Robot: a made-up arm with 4 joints.
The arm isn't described. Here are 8 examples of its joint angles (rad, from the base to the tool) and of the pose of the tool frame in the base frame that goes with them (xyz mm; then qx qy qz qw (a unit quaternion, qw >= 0)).
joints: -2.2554 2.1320 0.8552 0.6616
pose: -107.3 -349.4 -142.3 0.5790 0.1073 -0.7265 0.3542
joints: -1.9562 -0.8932 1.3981 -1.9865
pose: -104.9 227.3 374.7 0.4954 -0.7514 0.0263 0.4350
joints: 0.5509 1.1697 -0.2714 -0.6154
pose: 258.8 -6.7 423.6 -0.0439 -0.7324 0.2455 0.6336
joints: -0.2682 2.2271 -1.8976 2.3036
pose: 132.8 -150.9 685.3 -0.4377 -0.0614 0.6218 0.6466
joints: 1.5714 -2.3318 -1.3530 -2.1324
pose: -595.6 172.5 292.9 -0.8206 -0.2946 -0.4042 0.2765
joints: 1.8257 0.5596 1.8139 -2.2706
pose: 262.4 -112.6 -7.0 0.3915 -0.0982 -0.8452 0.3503
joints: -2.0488 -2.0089 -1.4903 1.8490
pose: -666.8 60.8 109.9 -0.1311 -0.4039 -0.5600 0.7114
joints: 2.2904 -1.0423 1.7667 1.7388
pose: -152.5 -335.4 316.2 0.4035 -0.0175 0.6775 0.6147
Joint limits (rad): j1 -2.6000..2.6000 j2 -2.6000..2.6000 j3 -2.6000..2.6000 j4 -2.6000..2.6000
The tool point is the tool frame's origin. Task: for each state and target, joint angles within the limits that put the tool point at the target. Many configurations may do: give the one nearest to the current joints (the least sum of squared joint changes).
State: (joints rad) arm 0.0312 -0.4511 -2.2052 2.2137
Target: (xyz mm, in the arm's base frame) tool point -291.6 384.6 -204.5
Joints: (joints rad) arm -0.7532 -0.8948 -2.2351 2.0145
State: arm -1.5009 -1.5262 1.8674 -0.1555
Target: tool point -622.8 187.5 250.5
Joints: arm -1.0338 -2.0063 2.5767 -0.0956
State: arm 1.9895 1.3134 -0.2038 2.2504
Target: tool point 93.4 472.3 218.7
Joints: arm 1.6668 2.0404 -0.3233 2.0897
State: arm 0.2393 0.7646 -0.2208 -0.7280
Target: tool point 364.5 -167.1 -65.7
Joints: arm -0.1494 0.4247 -0.9772 -0.5578
